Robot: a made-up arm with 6 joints. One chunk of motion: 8 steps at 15 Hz.
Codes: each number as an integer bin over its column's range. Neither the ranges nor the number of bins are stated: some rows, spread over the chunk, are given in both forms.
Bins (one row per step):
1: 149 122 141 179 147 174
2: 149 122 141 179 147 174
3: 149 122 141 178 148 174
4: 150 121 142 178 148 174
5: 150 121 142 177 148 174
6: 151 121 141 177 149 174
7: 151 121 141 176 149 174
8: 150 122 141 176 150 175
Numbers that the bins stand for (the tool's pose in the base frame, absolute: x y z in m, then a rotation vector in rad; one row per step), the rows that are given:
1: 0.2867 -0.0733 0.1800 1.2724 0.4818 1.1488
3: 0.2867 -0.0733 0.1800 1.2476 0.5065 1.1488
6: 0.3133 -0.0867 0.1800 1.2229 0.5312 1.1488
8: 0.3000 -0.0733 0.1800 1.1982 0.5559 1.1735
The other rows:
2: 0.2867 -0.0733 0.1800 1.2724 0.4818 1.1488
4: 0.3000 -0.0867 0.1933 1.2476 0.5065 1.1488
5: 0.3000 -0.0867 0.1933 1.2229 0.5065 1.1488
7: 0.3133 -0.0867 0.1800 1.1982 0.5312 1.1488

